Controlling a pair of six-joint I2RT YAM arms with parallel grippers.
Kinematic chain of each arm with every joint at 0, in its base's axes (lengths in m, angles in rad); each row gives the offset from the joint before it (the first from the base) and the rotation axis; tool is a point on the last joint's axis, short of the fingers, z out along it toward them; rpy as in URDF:
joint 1: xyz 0 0 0.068 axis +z
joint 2: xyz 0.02 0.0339 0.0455 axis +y
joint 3: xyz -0.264 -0.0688 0 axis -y
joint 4: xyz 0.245 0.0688 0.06 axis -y
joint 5: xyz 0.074 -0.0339 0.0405 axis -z
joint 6: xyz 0.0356 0 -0.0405 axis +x
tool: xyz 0 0 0 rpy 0 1.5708 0
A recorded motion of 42 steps. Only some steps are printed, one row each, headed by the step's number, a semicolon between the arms.
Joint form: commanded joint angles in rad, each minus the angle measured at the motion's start. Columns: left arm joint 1, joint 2, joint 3, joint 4, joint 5, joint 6; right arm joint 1, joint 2, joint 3, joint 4, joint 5, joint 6.
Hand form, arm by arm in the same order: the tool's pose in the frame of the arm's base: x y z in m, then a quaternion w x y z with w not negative. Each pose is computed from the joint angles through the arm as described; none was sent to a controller.
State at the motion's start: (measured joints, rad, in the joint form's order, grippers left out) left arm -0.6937 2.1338 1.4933 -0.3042 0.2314 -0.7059; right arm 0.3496 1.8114 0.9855 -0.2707 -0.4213 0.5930
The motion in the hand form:
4: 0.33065 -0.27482 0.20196 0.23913 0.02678 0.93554 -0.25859; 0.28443 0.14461 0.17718 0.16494 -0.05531 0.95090 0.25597
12: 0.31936 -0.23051 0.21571 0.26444 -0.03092 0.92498 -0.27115; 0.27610 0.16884 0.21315 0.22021 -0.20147 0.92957 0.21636
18: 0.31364 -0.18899 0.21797 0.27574 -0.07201 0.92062 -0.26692; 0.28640 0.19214 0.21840 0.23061 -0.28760 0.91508 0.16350
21: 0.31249 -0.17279 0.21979 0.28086 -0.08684 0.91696 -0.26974; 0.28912 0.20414 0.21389 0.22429 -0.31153 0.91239 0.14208
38: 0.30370 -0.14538 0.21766 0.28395 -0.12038 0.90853 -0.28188; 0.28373 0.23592 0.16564 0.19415 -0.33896 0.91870 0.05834
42: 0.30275 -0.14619 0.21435 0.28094 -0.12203 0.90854 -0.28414; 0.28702 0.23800 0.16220 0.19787 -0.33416 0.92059 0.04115
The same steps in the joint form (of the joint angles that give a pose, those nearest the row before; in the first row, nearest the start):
4: 0.0094 -0.1855 -0.0837 -0.0151 -0.1204 0.0375; 0.0829 -0.1780 -0.0292 -0.0989 0.0755 -0.1831
12: 0.0779 -0.3439 -0.2539 0.0553 -0.1274 -0.0190; 0.1700 -0.2280 0.0626 -0.1907 0.1518 -0.4203
18: 0.1624 -0.4492 -0.3723 0.0784 -0.1184 -0.0281; 0.2221 -0.1476 0.1784 -0.2551 0.2345 -0.5779
21: 0.2013 -0.4868 -0.4099 0.0890 -0.1038 -0.0288; 0.2503 -0.1023 0.2177 -0.2758 0.2725 -0.6117
38: 0.2642 -0.5633 -0.5053 0.1269 -0.0703 -0.0563; 0.3460 0.0444 0.2199 -0.2418 0.4412 -0.6085
42: 0.2612 -0.5603 -0.5157 0.1387 -0.0672 -0.0641; 0.3481 0.0646 0.2325 -0.2389 0.4783 -0.6033

